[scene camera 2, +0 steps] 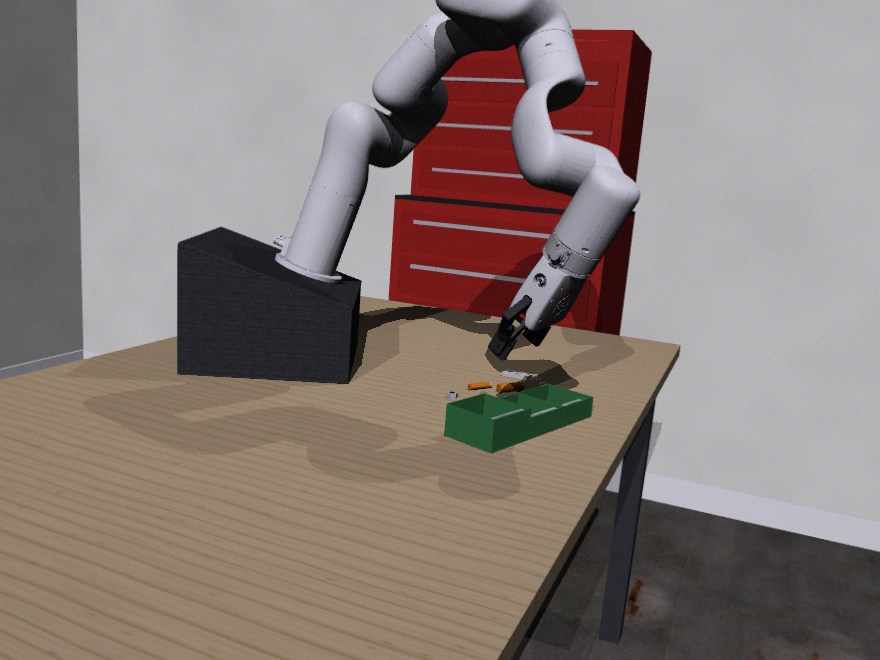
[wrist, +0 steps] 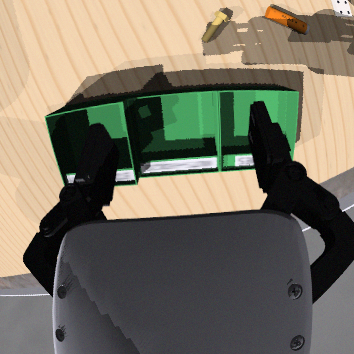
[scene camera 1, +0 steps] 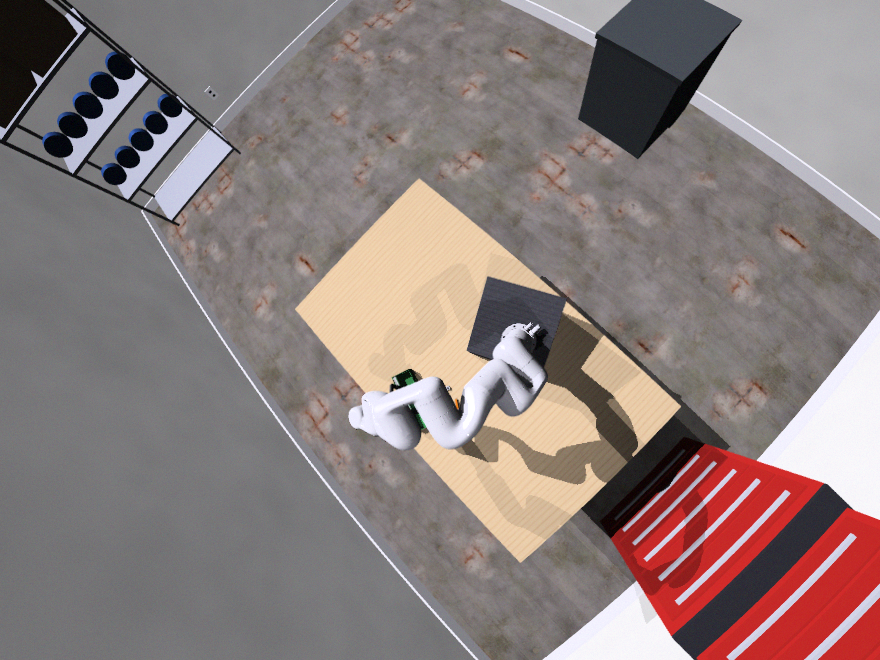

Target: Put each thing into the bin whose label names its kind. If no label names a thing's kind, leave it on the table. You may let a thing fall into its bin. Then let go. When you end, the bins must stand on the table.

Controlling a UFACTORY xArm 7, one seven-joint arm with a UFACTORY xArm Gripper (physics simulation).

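Where they show: gripper, fingertip midpoint: (scene camera 2: 513, 347) (wrist: 177, 126); arm's base, link origin: (scene camera 2: 307, 270).
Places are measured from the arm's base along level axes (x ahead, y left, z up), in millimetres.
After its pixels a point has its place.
Observation:
Three joined green bins (scene camera 1: 405, 376) @(x 441, y -228, z -152 mm) (scene camera 2: 469, 424) @(x 441, y -247, z -130 mm) (wrist: 219, 131) @(x 487, y -85, z -126 mm) stand on the table, with white labels too blurred to read. My gripper (scene camera 2: 518, 346) @(x 447, y -112, z -47 mm) (wrist: 177, 126) @(x 447, y -112, z -47 mm) is open and empty above the table; in the wrist view its fingers overlap the two outer bins and partly hide them. A brass bolt (wrist: 215, 27) @(x 390, y -50, z -150 mm) lies beyond the bins. An orange cylinder with dark marks (scene camera 2: 507, 387) @(x 399, y 18, z -149 mm) (wrist: 286, 19) @(x 399, y 26, z -145 mm) lies near it. A second orange piece (scene camera 2: 479, 385) @(x 354, y 3, z -151 mm) and a small grey nut (scene camera 2: 452, 395) @(x 339, y -74, z -153 mm) lie behind the bins. A white piece (scene camera 2: 513, 375) @(x 376, y 112, z -154 mm) lies farther back. A white piece with black dots (wrist: 342, 7) @(x 391, y 122, z -152 mm) shows at the wrist view's top edge.
The arm stands on a dark sloped block (scene camera 1: 490, 305) @(x -14, y -162, z 28 mm) (scene camera 2: 263, 326) @(x 42, y -178, z -70 mm) on the wooden table (scene camera 1: 398, 248) @(x 76, y -697, z -158 mm) (scene camera 2: 213, 532) @(x 332, y -622, z -159 mm). A red drawer cabinet (scene camera 1: 739, 539) (scene camera 2: 469, 245) stands beyond the table's end. The bins are near one long table edge.

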